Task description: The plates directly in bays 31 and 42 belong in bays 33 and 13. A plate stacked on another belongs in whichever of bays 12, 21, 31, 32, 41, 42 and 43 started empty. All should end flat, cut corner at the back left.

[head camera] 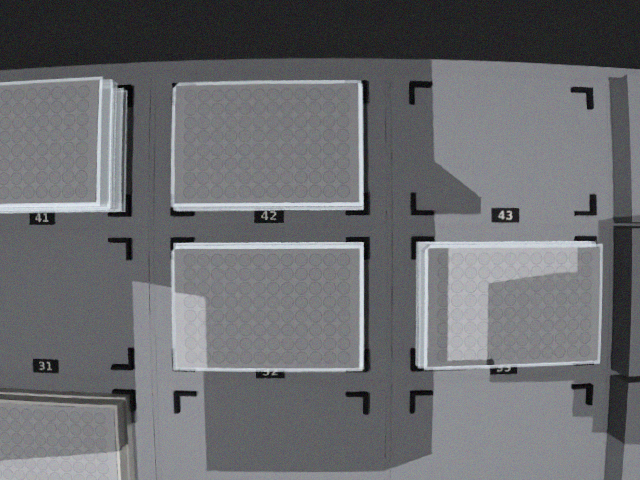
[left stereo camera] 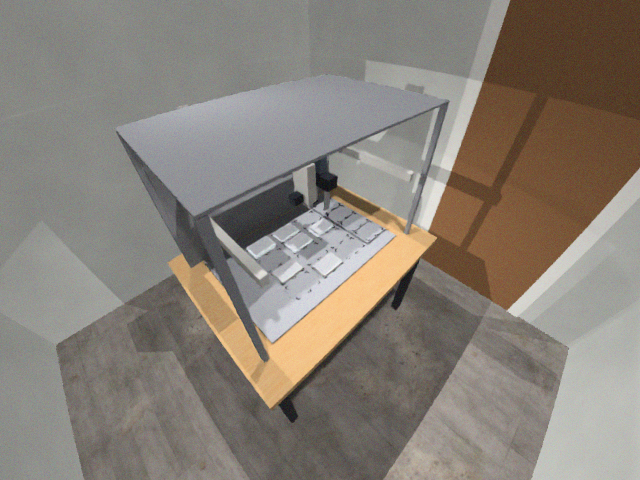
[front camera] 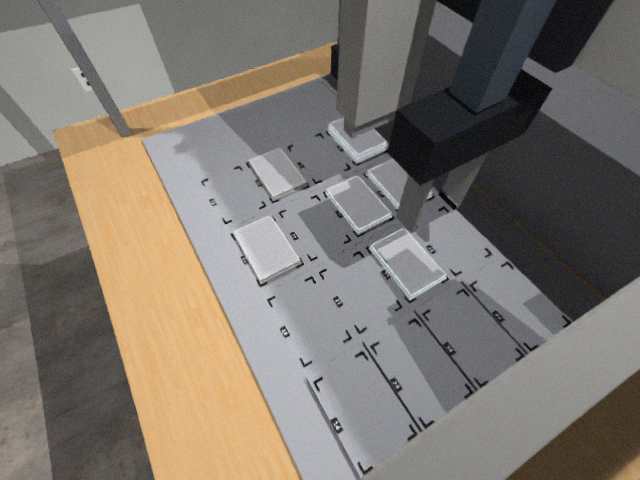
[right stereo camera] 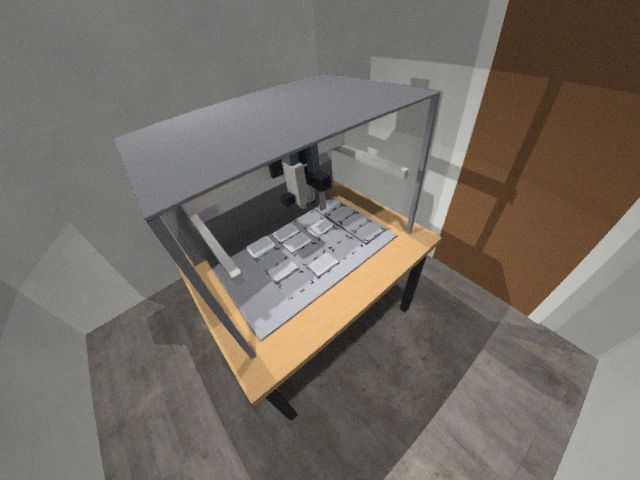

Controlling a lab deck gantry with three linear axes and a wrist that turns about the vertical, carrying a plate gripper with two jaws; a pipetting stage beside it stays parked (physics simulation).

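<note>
My gripper is open, its jaws apart with no plate between them, above the deck around bay 43. A clear plate lies flat in bay 33; its back-left corner looks cut in the head view. Another plate lies in bay 42, partly hidden behind a jaw in the front view. Bay 32 holds a plate. A thicker, layered plate stack stands in bay 41. Whitish plates lie in bay 12 and bay 21. Bays 31, 43 and 13 hold no plate.
The parked pipetting stage's pale column hangs beside the gripper, its lower end in front of the bay 41 stack in the front view. A pale beam crosses the front view's lower right. Frame posts stand at the deck's edges.
</note>
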